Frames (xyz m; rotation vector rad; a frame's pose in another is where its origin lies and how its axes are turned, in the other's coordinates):
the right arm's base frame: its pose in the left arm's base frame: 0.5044 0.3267 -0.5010 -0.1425 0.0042 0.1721
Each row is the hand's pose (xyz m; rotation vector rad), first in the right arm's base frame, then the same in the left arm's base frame.
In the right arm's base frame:
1: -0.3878 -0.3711 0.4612 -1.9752 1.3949 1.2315
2: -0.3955 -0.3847 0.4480 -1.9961 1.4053 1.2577
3: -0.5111 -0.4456 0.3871 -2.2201 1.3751 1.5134
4: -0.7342 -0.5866 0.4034 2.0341 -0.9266 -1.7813
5: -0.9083 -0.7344 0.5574 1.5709 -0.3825 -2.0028
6: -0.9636 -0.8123 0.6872 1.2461 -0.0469 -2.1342
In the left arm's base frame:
1: 0.1821 -0.0359 0.0142 -2.2313 1.3726 1.2401
2: 0.1769 -0.0523 0.0032 -2.2531 1.3847 1.2644
3: 0.0739 -0.1401 -0.0466 2.3727 -1.3049 -1.4502
4: -0.1219 -0.3133 -0.0070 1.9564 -0.8248 -1.5831
5: -0.2694 -0.4652 0.1692 1.4602 -0.3669 -1.8076
6: -0.3116 -0.5322 0.3095 1.1215 -0.0853 -1.9503

